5 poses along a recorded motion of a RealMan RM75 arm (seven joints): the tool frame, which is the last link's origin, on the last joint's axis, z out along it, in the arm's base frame.
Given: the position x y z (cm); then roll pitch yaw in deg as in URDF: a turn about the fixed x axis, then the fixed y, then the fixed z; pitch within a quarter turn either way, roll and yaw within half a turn.
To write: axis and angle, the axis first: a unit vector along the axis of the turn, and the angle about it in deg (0 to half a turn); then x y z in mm. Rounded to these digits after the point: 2 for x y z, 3 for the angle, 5 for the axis.
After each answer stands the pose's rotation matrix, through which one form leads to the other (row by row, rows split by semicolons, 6 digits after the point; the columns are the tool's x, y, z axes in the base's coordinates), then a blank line. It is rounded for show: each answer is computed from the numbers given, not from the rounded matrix.
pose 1, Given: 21.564 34.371 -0.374 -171.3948 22.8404 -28.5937
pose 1, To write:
-0.95037 0.25763 0.17443 166.214 215.64 343.71 -3.74
0.809189 -0.524203 -0.265377; -0.441069 -0.840355 0.315059; -0.388166 -0.137893 -0.911215

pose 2, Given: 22.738 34.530 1.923 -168.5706 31.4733 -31.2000
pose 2, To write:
-0.92789 0.28750 0.23740 161.019 227.38 345.30 19.23
0.729526 -0.596250 -0.335078; -0.441817 -0.784807 0.434598; -0.522101 -0.169008 -0.835971

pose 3, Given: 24.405 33.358 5.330 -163.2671 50.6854 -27.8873
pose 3, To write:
-0.87621 0.28348 0.38973 153.445 244.05 333.58 53.30
0.560000 -0.644811 -0.520210; -0.296346 -0.742256 0.601028; -0.773679 -0.182414 -0.606751

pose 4, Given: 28.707 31.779 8.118 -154.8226 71.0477 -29.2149
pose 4, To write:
-0.77612 0.34014 0.53098 143.319 287.07 317.79 81.18
0.283467 -0.792894 -0.539413; -0.158521 -0.593489 0.789077; -0.945789 -0.138169 -0.293925

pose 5, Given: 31.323 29.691 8.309 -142.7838 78.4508 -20.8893
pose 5, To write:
-0.73221 0.35417 0.58175 138.812 313.23 296.91 83.09
0.187050 -0.837582 -0.513293; -0.071387 -0.532723 0.843273; -0.979753 -0.121091 -0.159438

